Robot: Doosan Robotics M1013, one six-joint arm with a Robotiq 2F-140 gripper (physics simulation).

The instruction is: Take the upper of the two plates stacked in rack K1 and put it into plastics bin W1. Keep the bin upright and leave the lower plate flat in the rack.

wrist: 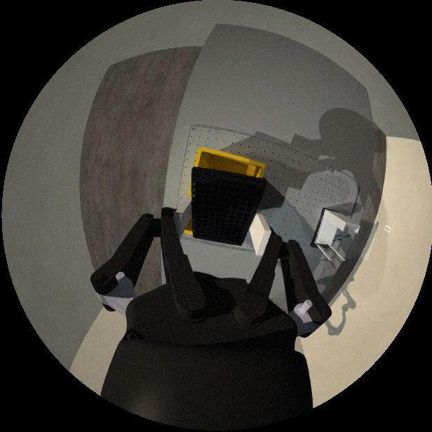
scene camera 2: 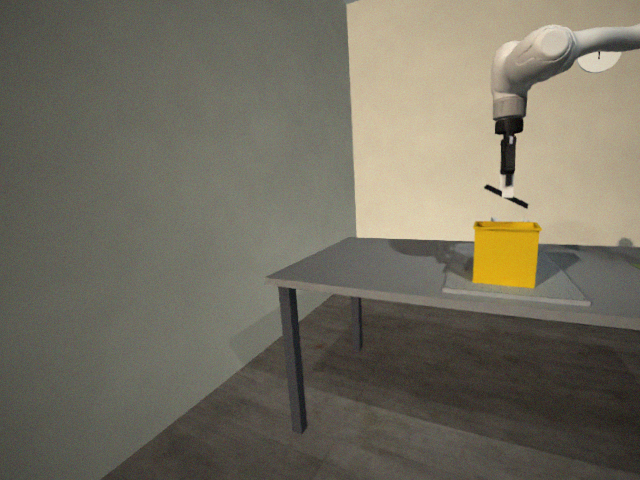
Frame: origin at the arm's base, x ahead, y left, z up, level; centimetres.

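Seen in the pictures: gripper, fingertip midpoint: (scene camera 2: 505, 196).
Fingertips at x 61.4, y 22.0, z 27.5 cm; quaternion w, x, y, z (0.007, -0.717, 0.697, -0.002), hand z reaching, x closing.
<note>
Pixels of each thing's top centre, then the offset from my fingertips to it. "spot": a spot on its surface instead. Level surfaces: height alone.
- black plate at a spot on its surface: (scene camera 2: 492, 190) spot: dy +4.5, dx +3.9, dz +2.3 cm
- yellow bin at its top centre: (scene camera 2: 505, 224) dy +0.4, dx -0.3, dz -8.6 cm
- perforated board at a spot on its surface: (scene camera 2: 560, 298) spot: dy +13.5, dx -13.9, dz -26.6 cm
- grey table at its surface level: dz -27.9 cm
My gripper (scene camera 2: 508, 193) (wrist: 222, 212) is shut on a black plate (scene camera 2: 492, 190) (wrist: 227, 206), one pale fingertip on each side of it. The plate is tilted and hangs above the open top of the yellow bin (scene camera 2: 505, 257) (wrist: 229, 161), apart from its rim. The bin stands upright; in the wrist view the plate covers much of its opening. The rack (wrist: 338, 227) stands to the right in the wrist view, with a light, flat plate-like piece (wrist: 327, 228) in it and a dark edge beside that; I cannot tell the layers apart.
The bin stands on a perforated board (scene camera 2: 560, 298) (wrist: 292, 159) on the grey table (scene camera 2: 361, 268) (wrist: 280, 75). The rack's thin rods stick out near the board's right end in the wrist view. A grey wall (scene camera 2: 180, 180) rises left of the table in the scene view.
</note>
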